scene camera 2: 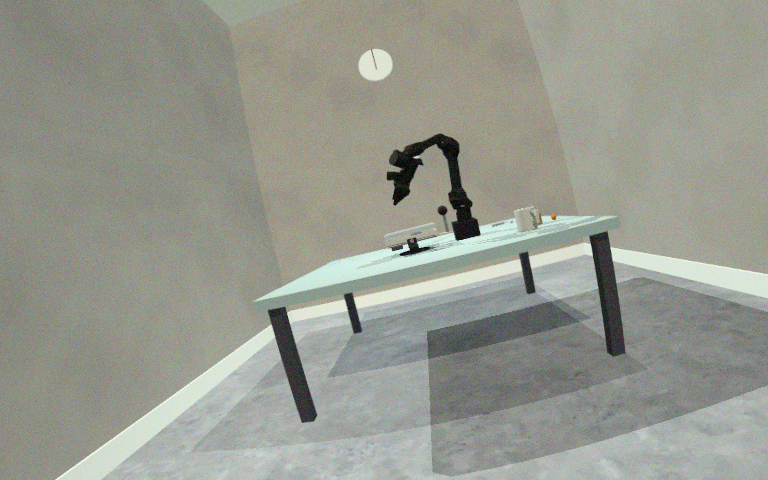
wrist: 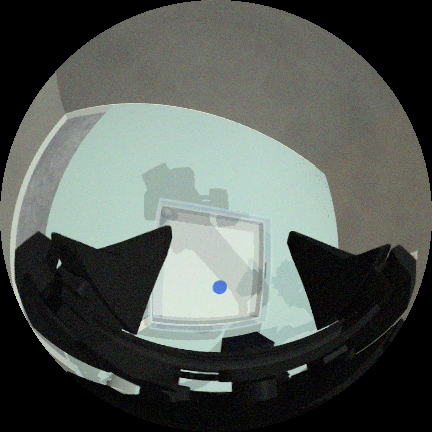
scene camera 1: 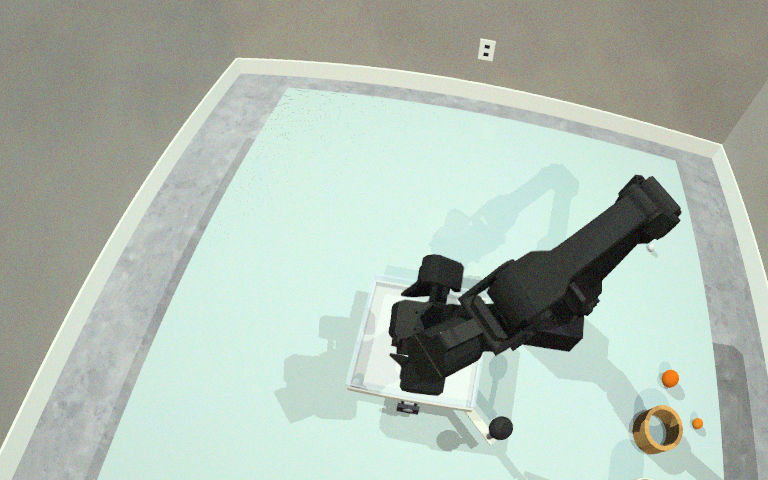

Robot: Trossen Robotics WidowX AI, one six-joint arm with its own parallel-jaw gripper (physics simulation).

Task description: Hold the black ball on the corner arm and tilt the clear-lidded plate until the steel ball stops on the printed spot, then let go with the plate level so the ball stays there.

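Note:
The clear-lidded plate (scene camera 1: 380, 362) (scene camera 2: 410, 233) (wrist: 190, 300) sits on a low black stand (scene camera 2: 413, 247). The steel ball (scene camera 1: 358, 378) (wrist: 169, 214) is in one corner, the near-left one in scene camera 1. The blue printed spot (wrist: 219, 287) lies well away from it; the arm hides it in scene camera 1. The black ball (scene camera 1: 500, 427) (scene camera 2: 442, 210) tops a post on the corner arm (scene camera 1: 480, 425), at the plate's near-right corner. My gripper (scene camera 1: 398, 324) (scene camera 2: 395, 202) (wrist: 232, 235) is open and empty, high above the plate, away from the black ball. I cannot tell any slight plate tilt.
The robot base (scene camera 1: 557, 335) (scene camera 2: 466, 228) stands right of the plate. Farther right are a wooden ring (scene camera 1: 642, 434), a larger orange ball (scene camera 1: 670, 378) and a smaller orange ball (scene camera 1: 697, 423). A white mug (scene camera 2: 525, 219) stands right of the base in scene camera 2.

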